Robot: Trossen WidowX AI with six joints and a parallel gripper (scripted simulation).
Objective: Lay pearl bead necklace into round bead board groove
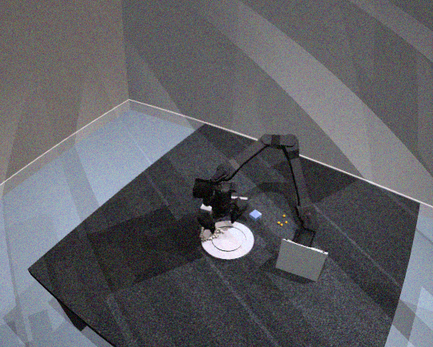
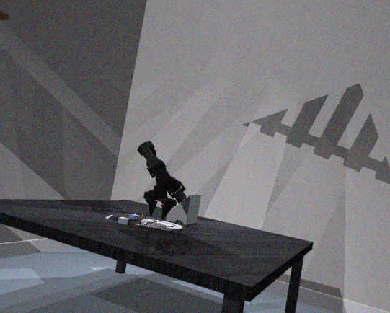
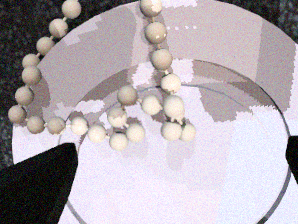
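Now: the round white bead board 40 mm behind my gripper tip, 30 mm below it and 20 mm to the left of it. Also, from my gripper tip: small white block 130 mm ahead, 80 mm to the right, 30 mm below; small blue cube 160 mm to the right, 60 mm behind, 30 mm below; thin white stick 210 mm to the right, 80 mm ahead, 40 mm below.
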